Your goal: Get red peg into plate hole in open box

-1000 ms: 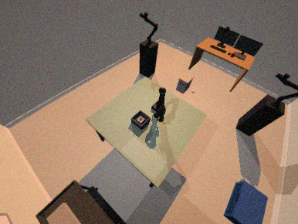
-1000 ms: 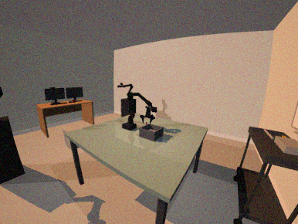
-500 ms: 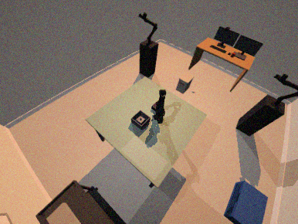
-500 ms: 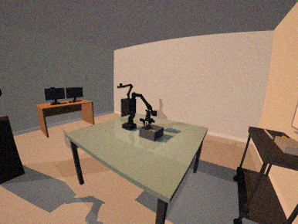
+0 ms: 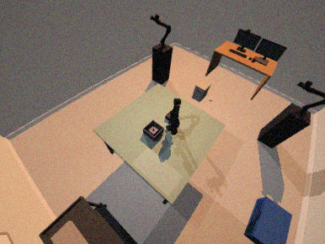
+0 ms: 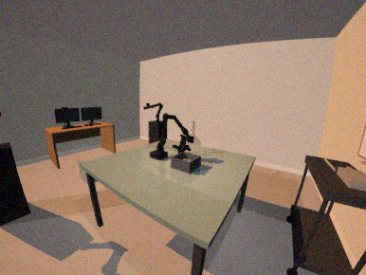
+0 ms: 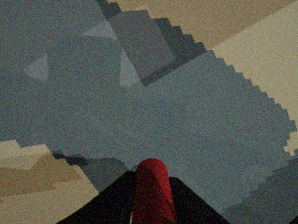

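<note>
My gripper tip is now 170 mm short of the plate, 160 mm to the left of it and 30 mm below it. Round my gripper tip: dark box: 170 mm ahead, 160 mm to the right, 10 mm above; then red peg: 10 mm ahead, 10 mm to the left, 30 mm above.
</note>
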